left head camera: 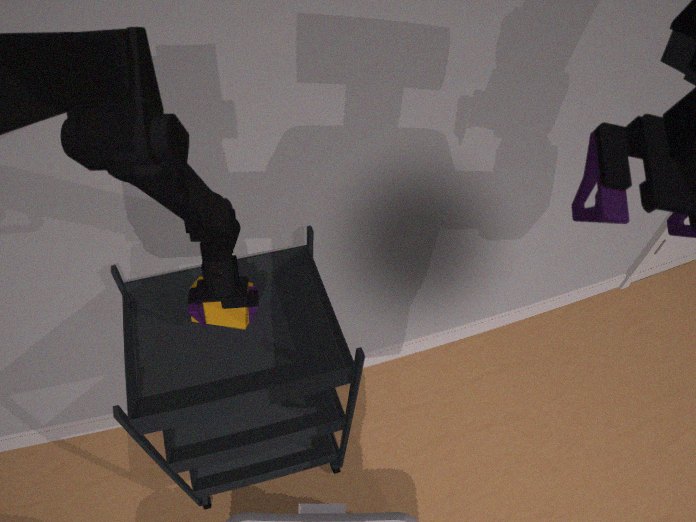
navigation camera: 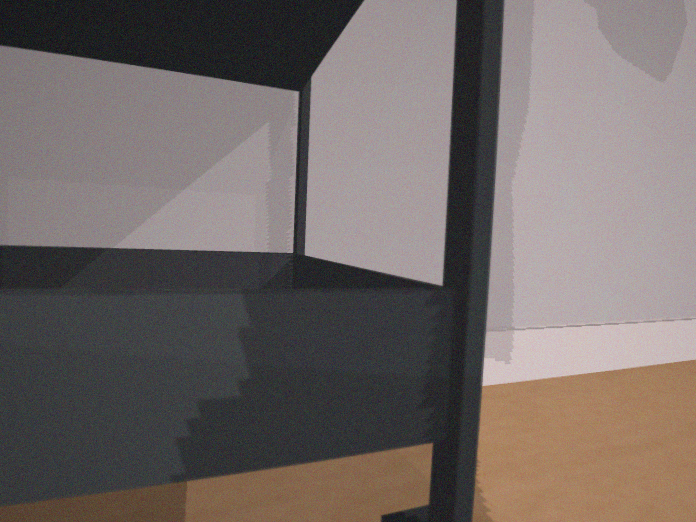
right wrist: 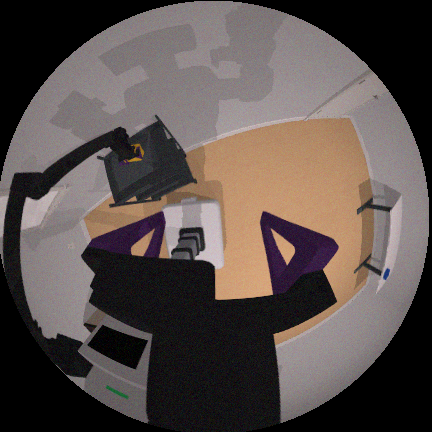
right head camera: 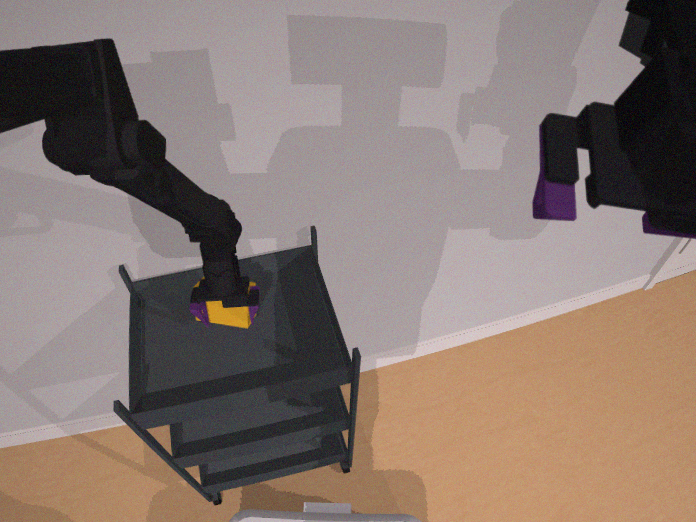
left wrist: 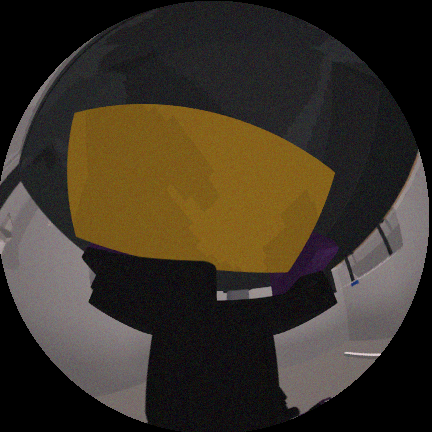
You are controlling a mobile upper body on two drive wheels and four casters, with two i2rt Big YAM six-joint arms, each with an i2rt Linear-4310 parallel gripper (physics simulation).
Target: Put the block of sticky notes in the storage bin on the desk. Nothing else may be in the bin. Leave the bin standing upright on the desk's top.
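Frame: origin at the left arm's base, x right, y ahead, z up, level; millimetres.
Where they show: left gripper, between the fingertips: (left head camera: pixel 227 325) (right wrist: pixel 134 160) (right head camera: pixel 230 324); right gripper, between the fingertips: (left head camera: pixel 623 220) (right wrist: pixel 212 216) (right head camera: pixel 591 217).
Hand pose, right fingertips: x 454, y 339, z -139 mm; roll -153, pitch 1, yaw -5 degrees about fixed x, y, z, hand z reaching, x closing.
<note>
After its pixels a point has its place.
The yellow block of sticky notes (left head camera: pixel 223 314) @[x 9, y 628, z -696 mm] lies on the top shelf of a dark grey cart (left head camera: pixel 235 359) @[x 37, y 551, z -748 mm]. It also shows in the right head view (right head camera: pixel 226 313) @[x 9, y 628, z -696 mm] and fills the left wrist view (left wrist: pixel 193 185) @[x 3, y 682, z -665 mm]. My left gripper (left head camera: pixel 223 306) is down over the block, open, with a purple finger on each side of it. My right gripper (left head camera: pixel 635 207) @[x 454, y 339, z -139 mm] is open and empty, held high at the right, away from the cart; it also shows in the right wrist view (right wrist: pixel 209 238). No storage bin or desk is in view.
The cart (right head camera: pixel 235 359) @[x 33, y 546, z -747 mm] has raised corner posts and two lower shelves, and stands against a grey wall on a tan floor. The navigation view shows a cart post (navigation camera: pixel 466 258) @[x 281, y 497, z -1196 mm] and a shelf close up. My own white base (right wrist: pixel 193 229) @[x 256, y 94, z -1113 mm] is below the right gripper.
</note>
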